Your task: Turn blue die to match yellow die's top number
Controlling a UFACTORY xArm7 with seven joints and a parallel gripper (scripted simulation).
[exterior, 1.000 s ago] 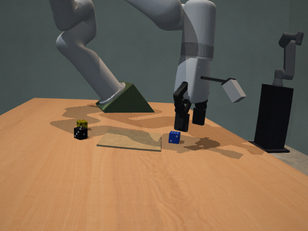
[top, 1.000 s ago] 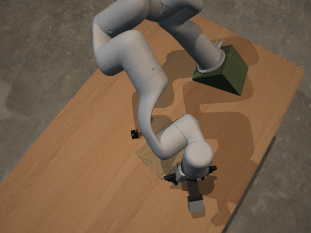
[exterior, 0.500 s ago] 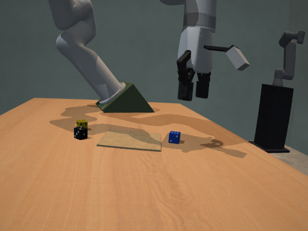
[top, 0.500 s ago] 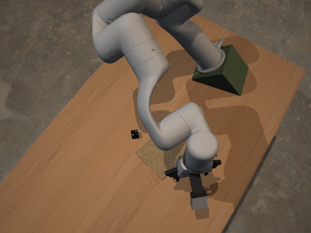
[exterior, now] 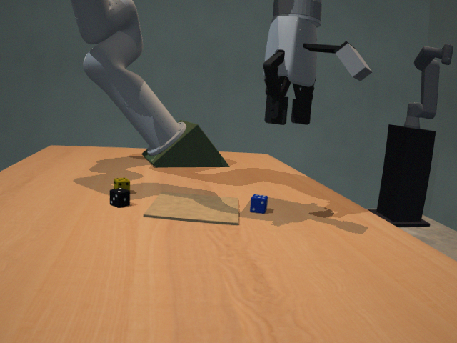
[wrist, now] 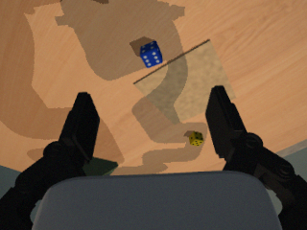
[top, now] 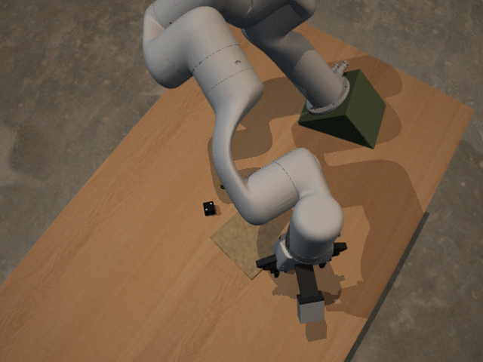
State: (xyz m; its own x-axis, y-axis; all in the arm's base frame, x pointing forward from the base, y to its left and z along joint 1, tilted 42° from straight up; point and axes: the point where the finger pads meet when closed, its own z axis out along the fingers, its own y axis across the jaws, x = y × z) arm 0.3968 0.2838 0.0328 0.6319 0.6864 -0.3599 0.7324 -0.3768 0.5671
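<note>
My gripper is now 2 cm past the blue die, 3 cm to the left of it and 14 cm above it. Round my hand: black die 2 cm behind, 26 cm to the right, 14 cm below; then yellow die 10 cm behind, 27 cm to the right, 14 cm below; then tan mat 3 cm behind, 13 cm to the right, 16 cm below.
</note>
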